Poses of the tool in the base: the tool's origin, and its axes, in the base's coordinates. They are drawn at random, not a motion.
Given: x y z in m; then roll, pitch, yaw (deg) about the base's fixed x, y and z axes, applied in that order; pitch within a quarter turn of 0, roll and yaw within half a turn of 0.
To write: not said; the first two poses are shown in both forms.
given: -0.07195 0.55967 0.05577 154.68 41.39 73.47
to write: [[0.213 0.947 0.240 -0.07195], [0.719 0.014 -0.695 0.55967], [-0.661 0.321 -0.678 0.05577], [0 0 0 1]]
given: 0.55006 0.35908 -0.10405 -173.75 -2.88 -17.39
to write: [[0.953 -0.292 0.080 0.55006], [-0.298 -0.950 0.089 0.35908], [0.050 -0.109 -0.993 -0.10405], [0 0 0 1]]
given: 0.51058 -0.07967 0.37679 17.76 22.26 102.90
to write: [[-0.207 -0.954 0.217 0.51058], [0.902 -0.100 0.420 -0.07967], [-0.379 0.282 0.881 0.37679], [0 0 0 1]]
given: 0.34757 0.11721 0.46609 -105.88 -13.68 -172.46
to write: [[-0.963 -0.261 0.062 0.34757], [-0.127 0.241 -0.962 0.11721], [0.236 -0.935 -0.266 0.46609], [0 0 0 1]]
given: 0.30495 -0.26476 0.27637 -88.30 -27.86 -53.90
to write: [[0.521 0.299 0.799 0.30495], [-0.714 -0.360 0.600 -0.26476], [0.467 -0.884 0.026 0.27637], [0 0 0 1]]
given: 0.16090 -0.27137 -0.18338 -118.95 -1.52 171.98
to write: [[-0.990 0.045 -0.135 0.16090], [0.139 0.483 -0.865 -0.27137], [0.027 -0.875 -0.484 -0.18338], [0 0 0 1]]
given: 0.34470 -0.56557 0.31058 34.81 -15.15 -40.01
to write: [[0.739 0.414 -0.531 0.34470], [-0.621 0.725 -0.299 -0.56557], [0.261 0.551 0.793 0.31058], [0 0 0 1]]
